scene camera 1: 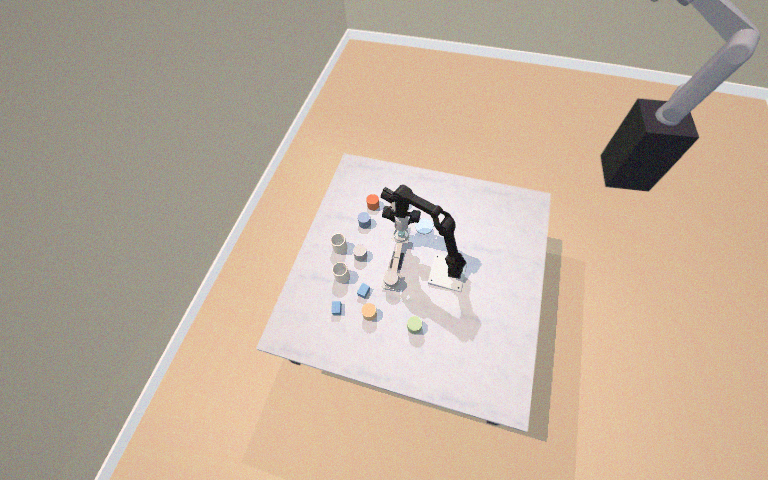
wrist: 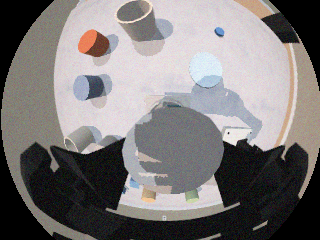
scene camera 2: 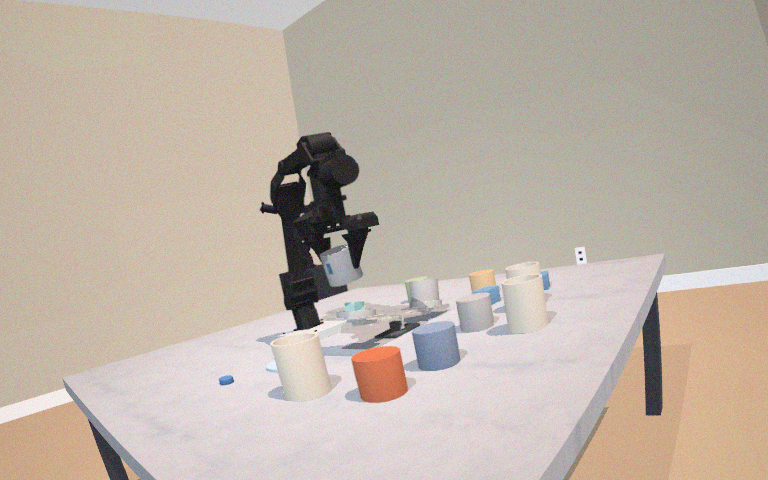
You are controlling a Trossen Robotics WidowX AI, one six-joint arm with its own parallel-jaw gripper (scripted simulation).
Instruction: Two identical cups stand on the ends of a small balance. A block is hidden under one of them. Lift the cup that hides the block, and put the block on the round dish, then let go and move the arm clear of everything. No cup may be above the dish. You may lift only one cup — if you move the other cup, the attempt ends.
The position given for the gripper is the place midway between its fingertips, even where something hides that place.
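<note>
There's a grey cup (scene camera 2: 337, 263), and it's held by the gripper (scene camera 2: 342, 270), which you'd also find in the wrist view, the gripper (wrist: 170, 137). You'd see an orange cylinder (scene camera 2: 379, 372) as well, plus a pale blue round dish (wrist: 205, 69).
</note>
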